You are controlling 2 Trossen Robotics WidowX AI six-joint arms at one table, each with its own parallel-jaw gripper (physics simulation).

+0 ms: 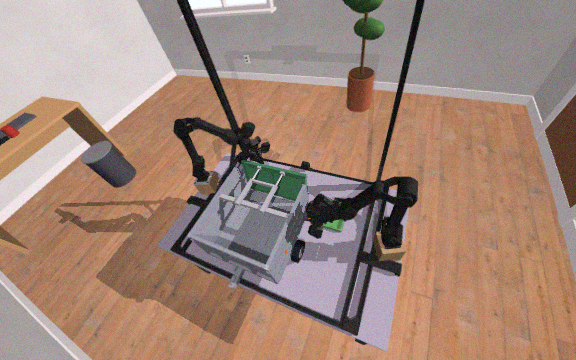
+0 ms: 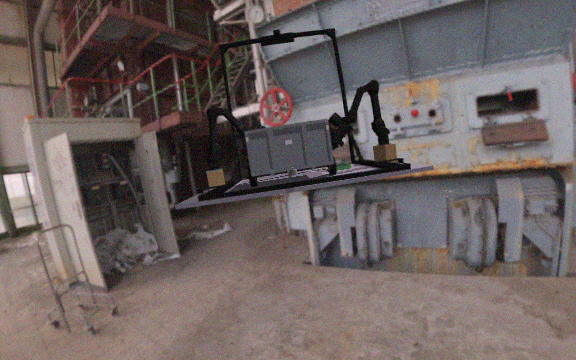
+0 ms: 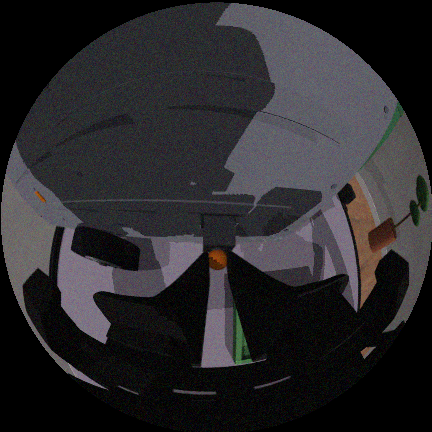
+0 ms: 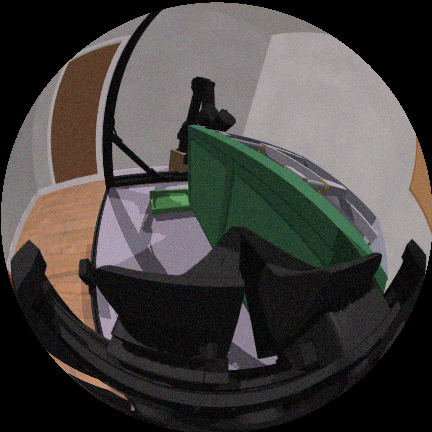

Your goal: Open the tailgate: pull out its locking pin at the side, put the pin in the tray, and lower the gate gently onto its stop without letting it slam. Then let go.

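Frame: origin at the left arm's base, x ahead, y left, z up, level; metres.
Seen in the pictures: left gripper, between the fingertips: (image 1: pixel 309 219) (image 3: pixel 217 257); right gripper, between the fingertips: (image 1: pixel 263 163) (image 4: pixel 236 233); left arm's base, origin of its link: (image 1: pixel 390 241) (image 2: pixel 384 144) (image 4: pixel 183 150); right arm's base, origin of its link: (image 1: pixel 203 177) (image 2: pixel 214 169).
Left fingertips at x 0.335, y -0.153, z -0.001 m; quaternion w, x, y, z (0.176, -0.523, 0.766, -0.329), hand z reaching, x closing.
Pixels of each thing's middle, then the offset from my left fingertips to it. "spot": a spot on its surface instead. Level surfaces: height alone.
- grey trailer, middle of its body: (image 3: pixel 142 105) (image 4: pixel 299 220) (image 1: pixel 255 225) (image 2: pixel 289 153) 0.252 m ahead, 0.016 m left, 0.029 m up
- green tray, middle of its body: (image 3: pixel 283 322) (image 4: pixel 171 199) (image 1: pixel 334 215) (image 2: pixel 339 167) 0.131 m back, 0.061 m right, 0.105 m down
- trailer wheel, middle of its body: (image 3: pixel 104 251) (image 1: pixel 298 251) (image 2: pixel 331 165) 0.069 m ahead, 0.125 m left, 0.064 m down
- table, height of its surface: 0.116 m down
- trailer's hitch, a spot on its surface: (image 1: pixel 236 280) spot: 0.348 m ahead, 0.242 m left, 0.034 m down
A grey trailer (image 1: pixel 251 228) (image 2: pixel 288 146) (image 3: pixel 306 120) stands on the table with its green tailgate (image 1: pixel 291 185) (image 4: pixel 261 201) upright at the far end. The locking pin's orange knob (image 3: pixel 217 259) sticks out of a bracket low on the trailer's side. My left gripper (image 1: pixel 309 215) (image 2: pixel 335 131) (image 3: pixel 217 257) is shut on that knob, tight against the trailer side. The green tray (image 1: pixel 335 226) (image 3: pixel 240 346) (image 4: pixel 169 200) lies on the table just below and behind this gripper. My right gripper (image 1: pixel 260 148) (image 4: pixel 236 233) is shut and empty, with its fingertips at the outer face of the tailgate near its top corner.
A trailer wheel (image 1: pixel 298 251) (image 3: pixel 105 247) sits just beside the left gripper. Black frame posts (image 1: pixel 394 107) (image 1: pixel 215 78) rise from the table (image 1: pixel 322 286). A potted plant (image 1: pixel 361 86) stands on the floor behind. The trailer's hitch (image 1: pixel 236 280) points to the front edge.
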